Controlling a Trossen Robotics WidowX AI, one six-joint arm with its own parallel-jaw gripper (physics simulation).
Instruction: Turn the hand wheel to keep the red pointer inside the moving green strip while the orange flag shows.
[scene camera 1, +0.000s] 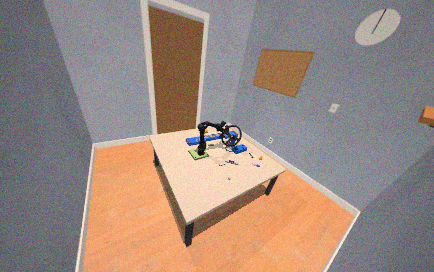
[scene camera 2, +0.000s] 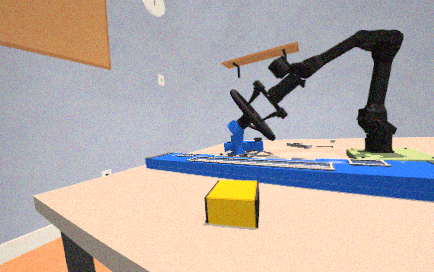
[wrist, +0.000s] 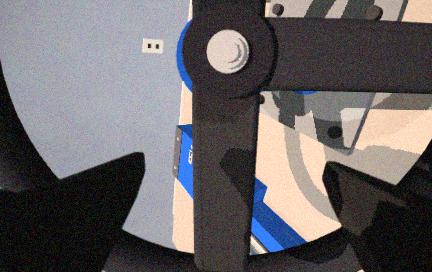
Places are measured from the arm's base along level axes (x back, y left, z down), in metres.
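Where they show: gripper, fingertip midpoint: (scene camera 2: 253, 113) (wrist: 235, 166); arm's base, link origin: (scene camera 1: 200, 153) (scene camera 2: 379, 151).
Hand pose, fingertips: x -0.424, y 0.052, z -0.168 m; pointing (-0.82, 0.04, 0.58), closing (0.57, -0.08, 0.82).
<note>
Things, the pixels of their top centre, and the offset from my fingertips. "spot": a spot on its surface instead.
- yellow block, top centre: (scene camera 2: 234, 188) (scene camera 1: 204, 130) dz +0.150, dx +0.086, dy +0.443 m
- orange piece, top centre: (scene camera 1: 261, 156) dz +0.160, dx -0.276, dy -0.427 m
- blue piece, surface spot: (scene camera 1: 257, 165) spot: dz +0.180, dx -0.100, dy -0.512 m
The black hand wheel (scene camera 1: 240, 135) (scene camera 2: 268, 132) (wrist: 220, 195) is tilted on its blue stand (scene camera 1: 240, 149) (scene camera 2: 237, 143). My gripper (scene camera 2: 256, 110) (wrist: 235, 166) is open, with nothing gripped between its fingers. Its fingers reach to the wheel; in the wrist view one finger is on each side of a spoke, apart from it, inside the lower rim. The long blue housing (scene camera 1: 192, 141) (scene camera 2: 300, 177) (wrist: 281, 234) lies beside the wheel, with pale-framed windows along its top. The red pointer, green strip and orange flag cannot be made out in any view.
A yellow block (scene camera 1: 206, 131) (scene camera 2: 232, 206) stands beside the housing. The arm's base is on a green plate (scene camera 1: 195, 154). Small tools (scene camera 1: 231, 162), an orange piece (scene camera 1: 260, 158) and a blue piece (scene camera 1: 257, 165) lie on the table. A wooden shelf (scene camera 2: 260, 54) is on the wall.
</note>
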